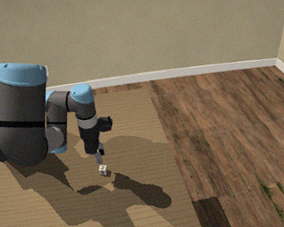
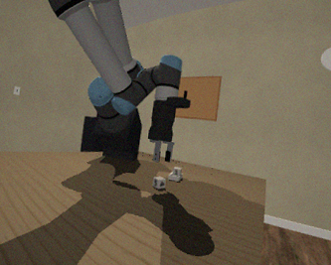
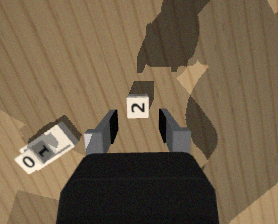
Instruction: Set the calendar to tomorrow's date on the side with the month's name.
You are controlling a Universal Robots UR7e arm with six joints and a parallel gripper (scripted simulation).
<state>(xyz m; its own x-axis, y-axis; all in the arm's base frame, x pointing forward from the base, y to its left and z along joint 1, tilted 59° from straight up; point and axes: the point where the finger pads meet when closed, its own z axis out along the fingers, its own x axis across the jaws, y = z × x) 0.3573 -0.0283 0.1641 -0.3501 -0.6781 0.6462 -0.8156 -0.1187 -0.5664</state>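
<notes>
Right now my hand is 9 cm above the white digit cube. The rest, counted from my hand: white tray 15 cm to the left, 9 cm below.
</notes>
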